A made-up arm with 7 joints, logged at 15 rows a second.
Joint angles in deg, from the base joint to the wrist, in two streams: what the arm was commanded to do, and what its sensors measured. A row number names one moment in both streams.
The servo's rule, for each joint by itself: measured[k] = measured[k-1] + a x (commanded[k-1-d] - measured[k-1]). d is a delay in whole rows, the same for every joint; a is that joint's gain. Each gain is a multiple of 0.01, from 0.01 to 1. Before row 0 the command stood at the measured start. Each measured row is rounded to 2 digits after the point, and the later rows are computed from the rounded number. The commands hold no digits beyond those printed.
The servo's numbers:
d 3
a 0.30 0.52 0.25 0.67 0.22 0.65 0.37
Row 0, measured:
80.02, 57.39, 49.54, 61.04, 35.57, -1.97, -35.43
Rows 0 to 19, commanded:
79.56, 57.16, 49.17, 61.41, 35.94, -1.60, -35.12
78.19, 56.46, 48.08, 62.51, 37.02, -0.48, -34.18
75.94, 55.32, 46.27, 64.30, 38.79, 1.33, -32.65
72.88, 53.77, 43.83, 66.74, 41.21, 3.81, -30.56
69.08, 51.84, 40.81, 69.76, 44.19, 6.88, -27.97
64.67, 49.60, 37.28, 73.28, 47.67, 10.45, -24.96
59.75, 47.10, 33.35, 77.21, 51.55, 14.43, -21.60
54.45, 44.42, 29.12, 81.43, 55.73, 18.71, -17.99
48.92, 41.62, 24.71, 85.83, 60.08, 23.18, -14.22
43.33, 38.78, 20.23, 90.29, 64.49, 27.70, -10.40
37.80, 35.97, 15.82, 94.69, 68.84, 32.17, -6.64
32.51, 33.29, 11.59, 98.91, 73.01, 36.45, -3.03
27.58, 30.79, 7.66, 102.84, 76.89, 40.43, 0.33
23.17, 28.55, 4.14, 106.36, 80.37, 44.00, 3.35
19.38, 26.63, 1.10, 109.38, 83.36, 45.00, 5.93
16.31, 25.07, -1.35, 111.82, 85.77, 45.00, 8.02
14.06, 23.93, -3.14, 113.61, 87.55, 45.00, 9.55
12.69, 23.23, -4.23, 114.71, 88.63, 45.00, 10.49
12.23, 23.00, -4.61, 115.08, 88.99, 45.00, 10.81
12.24, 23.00, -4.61, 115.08, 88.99, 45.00, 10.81
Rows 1 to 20, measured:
80.02, 57.39, 49.54, 61.04, 35.57, -1.97, -35.43
80.02, 57.39, 49.54, 61.04, 35.57, -1.97, -35.43
80.02, 57.39, 49.54, 61.04, 35.57, -1.97, -35.43
79.88, 57.27, 49.45, 61.29, 35.65, -1.73, -35.32
79.37, 56.85, 49.11, 62.11, 35.95, -0.92, -34.90
78.34, 56.05, 48.40, 63.58, 36.57, 0.54, -34.07
76.70, 54.86, 47.26, 65.70, 37.59, 2.67, -32.77
74.41, 53.29, 45.65, 68.42, 39.04, 5.41, -30.99
71.49, 51.37, 43.56, 71.68, 40.94, 8.69, -28.76
67.97, 49.15, 41.01, 75.39, 43.27, 12.42, -26.11
63.91, 46.69, 38.04, 79.44, 46.01, 16.51, -23.11
59.41, 44.05, 34.71, 83.72, 49.11, 20.85, -19.82
54.59, 41.31, 31.09, 88.12, 52.49, 25.30, -16.33
49.55, 38.53, 27.27, 92.52, 56.09, 29.77, -12.74
44.44, 35.81, 23.35, 96.80, 59.81, 34.11, -9.15
39.38, 33.20, 19.43, 100.85, 63.57, 38.22, -5.64
34.52, 30.78, 15.61, 104.54, 67.27, 41.98, -2.31
29.98, 28.62, 11.98, 107.78, 70.81, 43.94, 0.74
25.88, 26.77, 8.65, 110.49, 74.10, 44.63, 3.43
22.33, 25.29, 5.70, 112.58, 77.06, 44.87, 5.69

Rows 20 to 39, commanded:
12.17, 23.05, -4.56, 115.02, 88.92, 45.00, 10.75
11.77, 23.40, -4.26, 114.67, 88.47, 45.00, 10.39
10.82, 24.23, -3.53, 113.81, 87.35, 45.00, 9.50
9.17, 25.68, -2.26, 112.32, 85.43, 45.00, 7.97
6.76, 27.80, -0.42, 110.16, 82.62, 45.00, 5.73
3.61, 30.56, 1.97, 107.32, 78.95, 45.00, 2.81
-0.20, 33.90, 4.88, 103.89, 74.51, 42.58, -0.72
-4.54, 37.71, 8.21, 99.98, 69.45, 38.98, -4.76
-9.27, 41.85, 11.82, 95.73, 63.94, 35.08, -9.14
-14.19, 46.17, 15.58, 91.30, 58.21, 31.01, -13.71
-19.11, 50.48, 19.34, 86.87, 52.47, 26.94, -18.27
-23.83, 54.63, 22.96, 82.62, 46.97, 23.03, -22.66
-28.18, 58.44, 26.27, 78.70, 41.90, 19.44, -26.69
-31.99, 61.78, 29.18, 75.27, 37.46, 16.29, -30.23
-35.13, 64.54, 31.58, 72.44, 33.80, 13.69, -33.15
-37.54, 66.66, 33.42, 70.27, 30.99, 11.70, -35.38
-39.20, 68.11, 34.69, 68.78, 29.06, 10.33, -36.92
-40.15, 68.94, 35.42, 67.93, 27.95, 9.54, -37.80
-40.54, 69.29, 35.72, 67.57, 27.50, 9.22, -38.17
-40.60, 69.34, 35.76, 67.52, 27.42, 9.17, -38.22
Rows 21 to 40, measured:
19.44, 24.22, 3.22, 114.01, 79.61, 44.95, 7.47
17.28, 23.59, 1.26, 114.73, 81.67, 44.98, 8.71
15.77, 23.28, -0.21, 114.96, 83.28, 44.99, 9.49
14.69, 23.16, -1.30, 115.00, 84.52, 45.00, 9.96
13.81, 23.28, -2.04, 114.78, 85.39, 45.00, 10.12
12.91, 23.77, -2.41, 114.13, 85.82, 45.00, 9.89
11.79, 24.76, -2.37, 112.92, 85.73, 45.00, 9.18
10.28, 26.34, -1.88, 111.07, 85.05, 45.00, 7.90
8.28, 28.53, -0.92, 108.56, 83.71, 45.00, 6.02
5.74, 31.32, 0.53, 105.43, 81.69, 43.43, 3.53
2.66, 34.64, 2.45, 101.78, 79.00, 40.54, 0.46
-0.92, 38.39, 4.79, 97.73, 75.69, 36.99, -3.09
-4.90, 42.44, 7.49, 93.42, 71.84, 33.10, -7.02
-9.16, 46.62, 10.45, 89.03, 67.58, 29.10, -11.18
-13.56, 50.79, 13.58, 84.74, 63.05, 25.15, -15.43
-17.95, 54.77, 16.75, 80.69, 58.40, 21.44, -19.60
-22.16, 58.42, 19.86, 77.06, 53.79, 18.09, -23.53
-26.05, 61.60, 22.79, 73.96, 49.39, 15.23, -27.09
-29.50, 64.23, 25.45, 71.49, 45.34, 12.94, -30.16
-32.41, 66.25, 27.76, 69.67, 41.76, 11.24, -32.66

